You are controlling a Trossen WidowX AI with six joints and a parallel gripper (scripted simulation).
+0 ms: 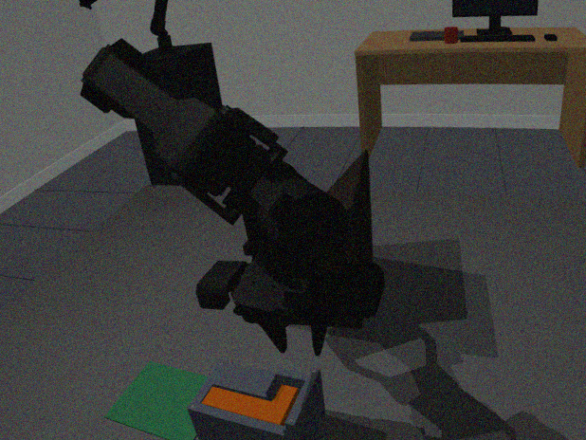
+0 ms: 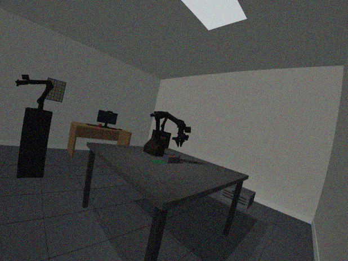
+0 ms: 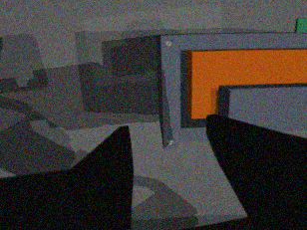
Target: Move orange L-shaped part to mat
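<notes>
My gripper tip is now 120 mm above the orange L-shaped part, 70 mm to the left of it and 10 mm past it. The rest, counted from my gripper tip: green mat (230 mm to the right, 180 mm below, 10 mm behind).
</notes>
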